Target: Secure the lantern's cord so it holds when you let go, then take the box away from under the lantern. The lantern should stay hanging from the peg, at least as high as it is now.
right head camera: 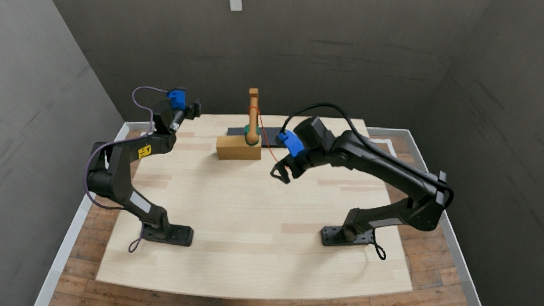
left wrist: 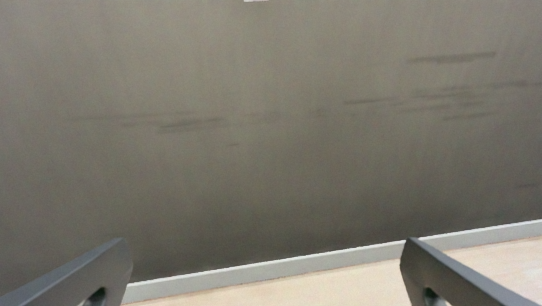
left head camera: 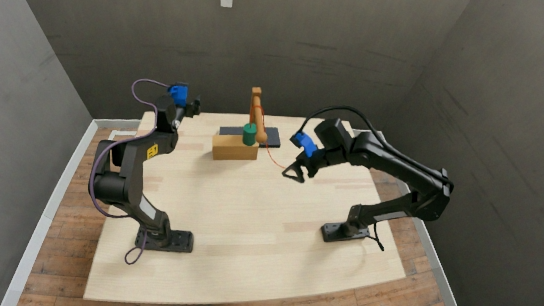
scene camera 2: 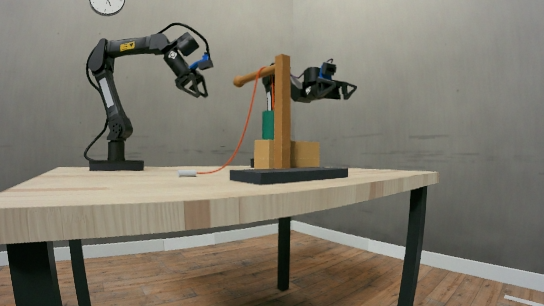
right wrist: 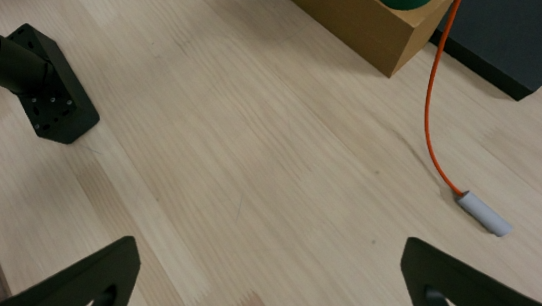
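Where they show: left gripper, fingertip midpoint: (right head camera: 190, 97) (left wrist: 266, 251) (scene camera 2: 346, 85); right gripper, fingertip midpoint: (right head camera: 280, 166) (left head camera: 289, 166) (scene camera 2: 203, 96) (right wrist: 271, 249); left arm's base, origin of the base link: (right head camera: 166, 232) (left head camera: 164, 239) (right wrist: 40, 80); right arm's base, origin of the base link: (right head camera: 347, 234) (left head camera: 346, 230) (scene camera 2: 116, 163).
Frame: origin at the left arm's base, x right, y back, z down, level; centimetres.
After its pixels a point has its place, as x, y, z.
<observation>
The green lantern (left head camera: 249, 135) {28.9, -39.6, -13.4} (scene camera 2: 268, 125) {31.8, -44.1, -10.7} stands on the wooden box (left head camera: 235, 148) {23.5, -38.8, -5.4} (right head camera: 238, 149) {23.4, -38.8, -4.8} (scene camera 2: 305, 154) {19.2, -44.8, -3.0} (right wrist: 370, 35) {29.0, -39.2, -1.9}. The orange cord (scene camera 2: 246, 121) {35.7, -39.5, -12.0} (right wrist: 428, 110) {40.0, -37.7, -1.4} runs over the wooden peg (left head camera: 259, 117) {31.3, -34.8, -28.1} (right head camera: 254, 120) {32.0, -33.7, -27.9} (scene camera 2: 250, 78) {32.2, -34.6, -26.1} and down to a grey cylinder (scene camera 2: 187, 173) {51.9, -36.3, 2.2} (right wrist: 484, 213) {51.8, -35.2, 1.4} lying on the table. My left gripper (left wrist: 266, 251) {3.7, -48.2, -25.8} (scene camera 2: 349, 91) {3.7, -48.2, -25.8} is open and empty, raised to the left of the stand in the head views. My right gripper (right wrist: 271, 249) {41.7, -19.3, -22.0} (scene camera 2: 198, 93) {41.7, -19.3, -22.0} is open and empty, above the table to the right of the box in the head views.
The peg's upright post (scene camera 2: 282, 110) {31.3, -49.7, -14.2} rises from a dark base plate (scene camera 2: 295, 174) {34.5, -59.1, 1.4} (right wrist: 495, 45) {38.7, -49.5, 0.7} behind the box in the head views. The left arm's mount (left head camera: 175, 241) {4.5, 0.7, -1.0} (right wrist: 60, 90) {5.2, -2.6, -1.0} and the right arm's mount (left head camera: 334, 232) {63.6, -3.7, -0.4} stand toward the table's near side.
</observation>
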